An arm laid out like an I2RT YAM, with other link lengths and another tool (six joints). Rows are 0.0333 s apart.
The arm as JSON. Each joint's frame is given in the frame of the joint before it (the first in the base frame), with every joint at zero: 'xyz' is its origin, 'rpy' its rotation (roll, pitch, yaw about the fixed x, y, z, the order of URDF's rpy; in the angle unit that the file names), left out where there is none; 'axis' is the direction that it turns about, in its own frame. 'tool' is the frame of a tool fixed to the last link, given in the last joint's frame.
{
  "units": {
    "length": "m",
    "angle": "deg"
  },
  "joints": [
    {
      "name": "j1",
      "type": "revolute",
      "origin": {
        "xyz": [
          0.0,
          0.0,
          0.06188
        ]
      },
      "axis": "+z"
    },
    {
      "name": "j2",
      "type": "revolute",
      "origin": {
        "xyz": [
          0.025,
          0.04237,
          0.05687
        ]
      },
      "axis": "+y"
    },
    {
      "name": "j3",
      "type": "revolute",
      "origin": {
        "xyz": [
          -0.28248,
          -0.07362,
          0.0
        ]
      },
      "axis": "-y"
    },
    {
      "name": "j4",
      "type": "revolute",
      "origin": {
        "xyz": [
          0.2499,
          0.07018,
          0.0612
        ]
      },
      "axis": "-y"
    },
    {
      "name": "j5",
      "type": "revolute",
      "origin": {
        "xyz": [
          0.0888,
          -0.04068,
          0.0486
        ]
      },
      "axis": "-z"
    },
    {
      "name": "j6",
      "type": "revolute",
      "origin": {
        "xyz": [
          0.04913,
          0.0,
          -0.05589
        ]
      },
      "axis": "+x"
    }
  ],
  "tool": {
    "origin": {
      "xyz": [
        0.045,
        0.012,
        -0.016
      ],
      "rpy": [
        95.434,
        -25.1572,
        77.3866
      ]
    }
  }
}
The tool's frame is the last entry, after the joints.
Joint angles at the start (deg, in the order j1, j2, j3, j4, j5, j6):
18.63, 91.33, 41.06, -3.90, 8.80, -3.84
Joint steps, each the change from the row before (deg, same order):
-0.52, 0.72, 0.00, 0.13, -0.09, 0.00
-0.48, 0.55, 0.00, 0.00, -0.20, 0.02
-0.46, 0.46, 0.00, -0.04, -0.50, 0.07
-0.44, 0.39, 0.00, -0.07, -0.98, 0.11
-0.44, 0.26, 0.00, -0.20, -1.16, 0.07
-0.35, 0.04, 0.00, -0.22, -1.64, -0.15
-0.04, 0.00, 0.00, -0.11, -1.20, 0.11
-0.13, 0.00, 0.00, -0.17, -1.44, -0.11
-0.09, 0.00, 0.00, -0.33, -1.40, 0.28
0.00, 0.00, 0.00, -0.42, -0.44, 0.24
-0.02, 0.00, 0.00, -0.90, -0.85, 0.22
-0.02, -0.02, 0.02, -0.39, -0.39, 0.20
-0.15, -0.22, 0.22, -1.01, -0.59, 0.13
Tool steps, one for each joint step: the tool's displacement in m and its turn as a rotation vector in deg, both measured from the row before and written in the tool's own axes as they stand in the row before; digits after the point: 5 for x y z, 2 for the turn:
-0.00230, -0.00118, 0.00376, 0.58, -0.44, 0.22
-0.00210, -0.00110, 0.00294, 0.59, -0.29, 0.22
-0.00160, -0.00111, 0.00239, 0.66, 0.02, 0.25
-0.00084, -0.00127, 0.00181, 0.81, 0.49, 0.26
-0.00078, -0.00129, 0.00115, 0.87, 0.66, 0.22
0.00029, -0.00106, -0.00014, 0.82, 1.24, -0.04
0.00144, -0.00097, -0.00057, 0.56, 1.05, 0.03
0.00118, -0.00111, -0.00057, 0.66, 1.20, -0.14
0.00125, -0.00162, -0.00068, 0.87, 1.13, 0.18
0.00018, -0.00150, -0.00031, 0.59, 0.25, 0.13
0.00005, -0.00312, -0.00059, 1.18, 0.43, 0.01
0.00010, -0.00114, -0.00037, 0.50, 0.21, 0.13
-0.00044, -0.00083, -0.00162, 0.76, 0.25, 0.13

